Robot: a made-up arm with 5 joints.
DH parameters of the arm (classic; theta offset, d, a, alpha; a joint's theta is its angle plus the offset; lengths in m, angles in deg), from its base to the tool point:
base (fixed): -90 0.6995 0.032 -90
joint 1: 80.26 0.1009 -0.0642 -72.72
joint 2: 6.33 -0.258 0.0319 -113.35
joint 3: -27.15 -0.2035 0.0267 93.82
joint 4: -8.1 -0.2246 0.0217 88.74
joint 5: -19.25 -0.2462 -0.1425 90
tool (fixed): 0 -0.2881 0 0
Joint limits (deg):
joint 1: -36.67..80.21
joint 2: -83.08..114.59
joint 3: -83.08..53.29
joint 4: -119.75..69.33
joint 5: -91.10..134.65
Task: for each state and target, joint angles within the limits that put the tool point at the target. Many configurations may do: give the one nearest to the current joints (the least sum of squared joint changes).
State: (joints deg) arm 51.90 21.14 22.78 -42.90 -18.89
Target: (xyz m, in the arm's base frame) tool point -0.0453 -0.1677 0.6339
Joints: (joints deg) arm 58.13 17.72 9.34 -7.66 5.93
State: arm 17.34 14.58 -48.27 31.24 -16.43
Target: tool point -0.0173 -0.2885 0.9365
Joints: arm -11.01 8.33 -56.81 58.55 -29.71
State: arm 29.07 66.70 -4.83 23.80 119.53
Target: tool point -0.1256 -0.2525 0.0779
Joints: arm 63.40 70.59 -20.65 30.78 108.22
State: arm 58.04 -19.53 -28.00 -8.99 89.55
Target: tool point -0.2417 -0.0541 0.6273
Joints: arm 56.73 20.30 -67.59 -62.44 83.16
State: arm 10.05 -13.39 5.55 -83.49 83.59
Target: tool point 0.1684 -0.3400 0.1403
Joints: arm 34.89 -18.76 9.55 -103.52 110.43
